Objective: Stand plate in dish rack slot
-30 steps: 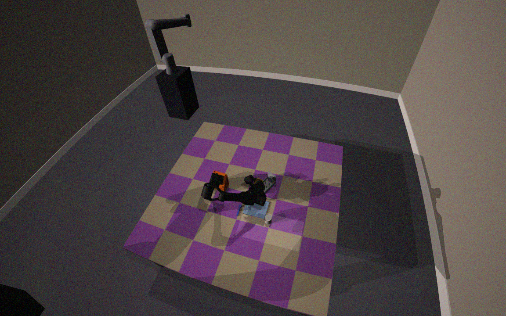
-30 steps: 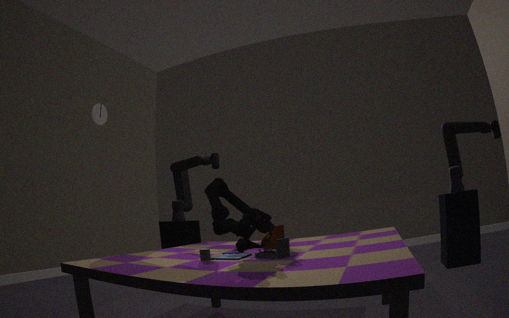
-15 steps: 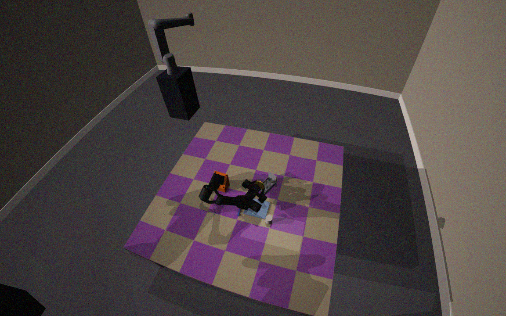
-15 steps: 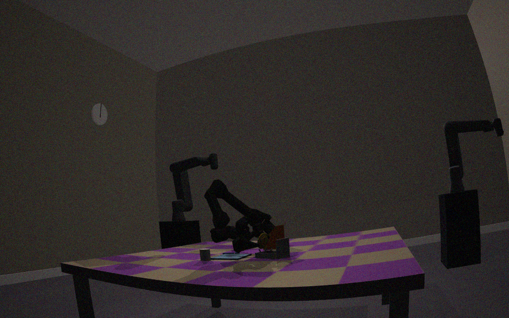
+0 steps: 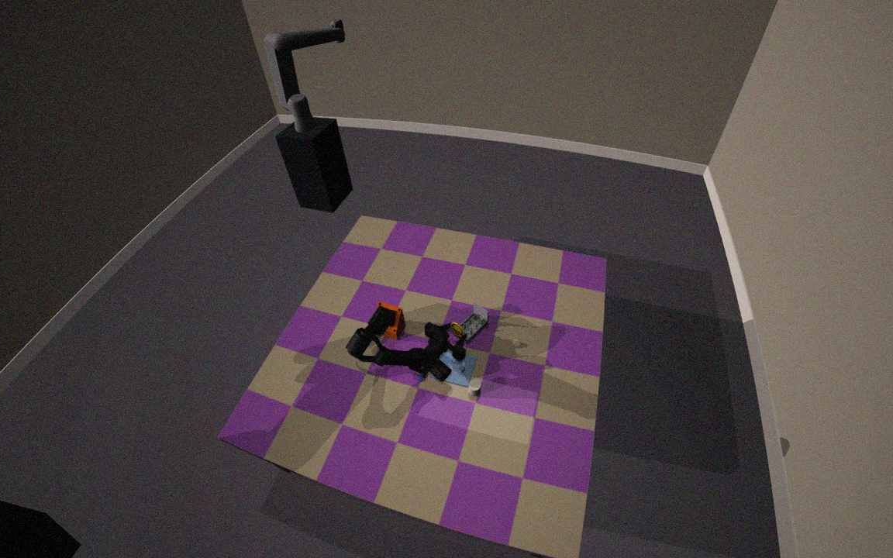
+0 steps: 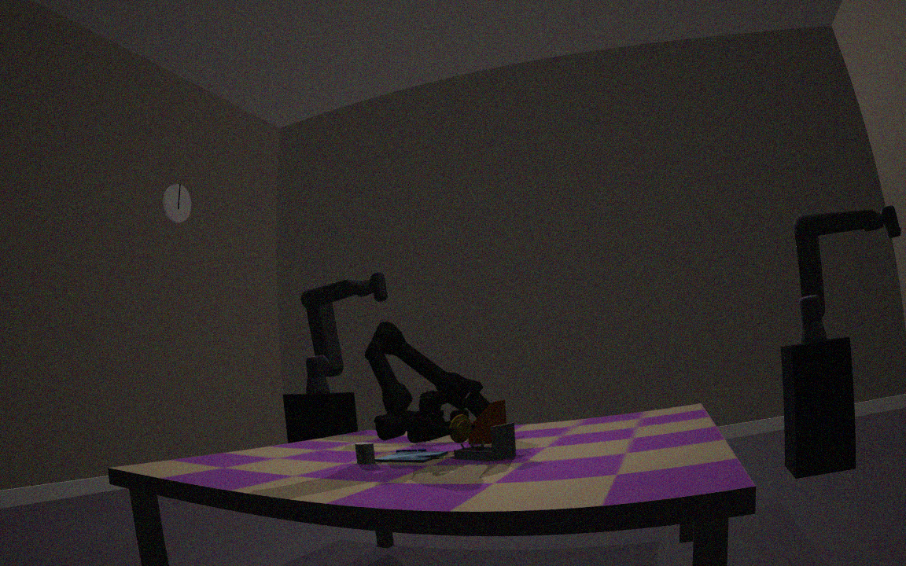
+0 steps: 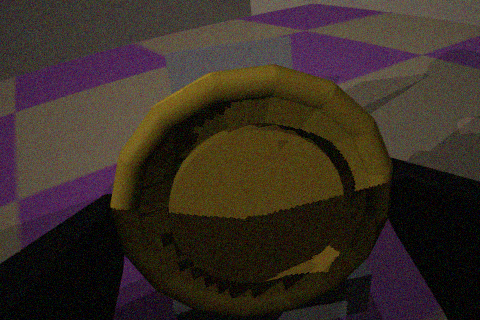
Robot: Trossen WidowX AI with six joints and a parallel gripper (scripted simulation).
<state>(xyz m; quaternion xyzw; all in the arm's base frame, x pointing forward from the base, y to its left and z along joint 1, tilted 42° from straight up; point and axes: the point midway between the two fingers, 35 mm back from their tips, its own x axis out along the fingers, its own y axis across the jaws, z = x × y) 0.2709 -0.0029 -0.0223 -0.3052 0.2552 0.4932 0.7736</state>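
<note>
My gripper tip is now 30 mm short of the grey dish rack, 60 mm to the right of it and 50 mm above it. From my gripper tip the other things lie so: yellow plate 10 mm to the right; then blue mat 20 mm ahead, 130 mm to the right, 70 mm below; then blue utensil 90 mm behind, 180 mm to the right, 60 mm below.
</note>
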